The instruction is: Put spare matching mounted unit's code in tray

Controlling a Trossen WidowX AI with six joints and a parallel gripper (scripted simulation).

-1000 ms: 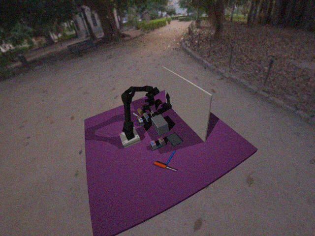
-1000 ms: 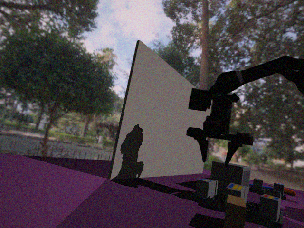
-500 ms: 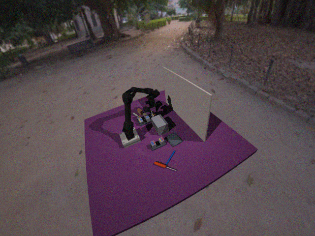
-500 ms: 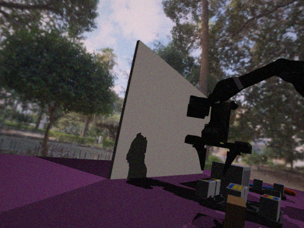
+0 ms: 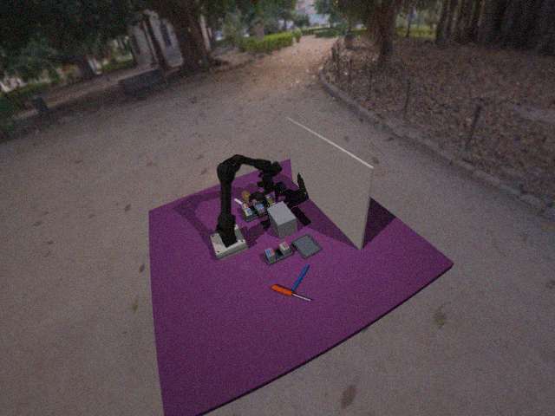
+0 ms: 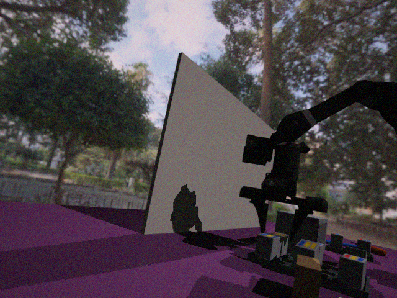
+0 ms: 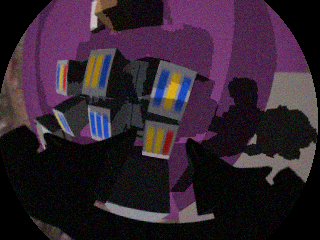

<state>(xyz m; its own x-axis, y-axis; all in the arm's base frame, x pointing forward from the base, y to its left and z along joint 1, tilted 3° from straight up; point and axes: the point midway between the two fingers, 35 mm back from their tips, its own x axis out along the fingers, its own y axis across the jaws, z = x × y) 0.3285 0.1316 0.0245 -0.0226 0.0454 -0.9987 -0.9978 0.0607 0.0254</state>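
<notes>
Right now my gripper tip is right at the grey spare block. Round my gripper tip: tan block: 80 mm behind, 180 mm to the left, 20 mm below; then grey mounted unit: 30 mm behind, 160 mm to the right, 10 mm above; then tall grey panel: 210 mm ahead, 190 mm to the right, 180 mm above.
</notes>
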